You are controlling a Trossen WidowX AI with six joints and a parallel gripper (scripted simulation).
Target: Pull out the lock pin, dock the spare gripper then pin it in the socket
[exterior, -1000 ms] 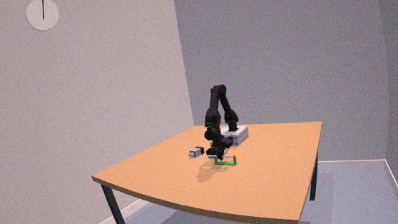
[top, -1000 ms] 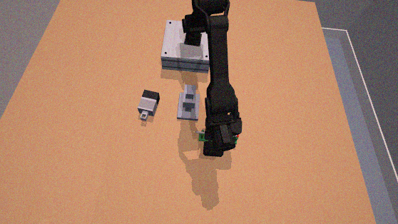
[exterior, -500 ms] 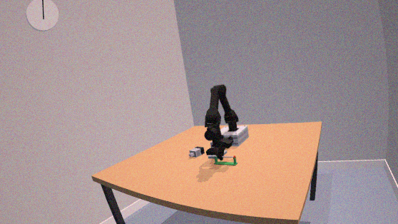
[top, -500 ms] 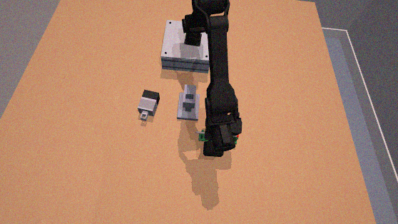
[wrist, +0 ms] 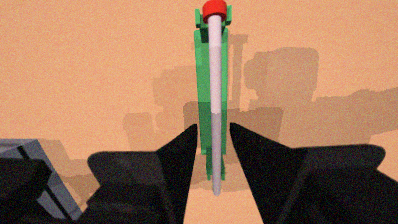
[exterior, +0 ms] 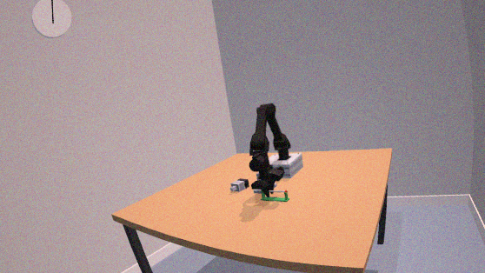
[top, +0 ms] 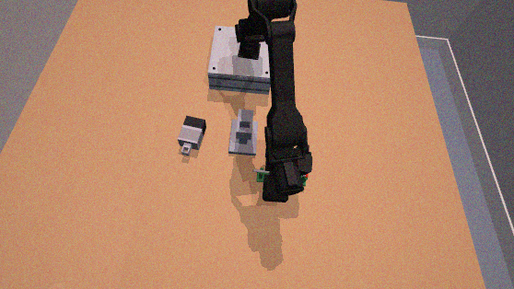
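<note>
Now: gripper tip 2 cm to the right of the green mount. From my gripper tip the other things lie so: spare gripper (25 cm to the right, 8 cm behind).
</note>
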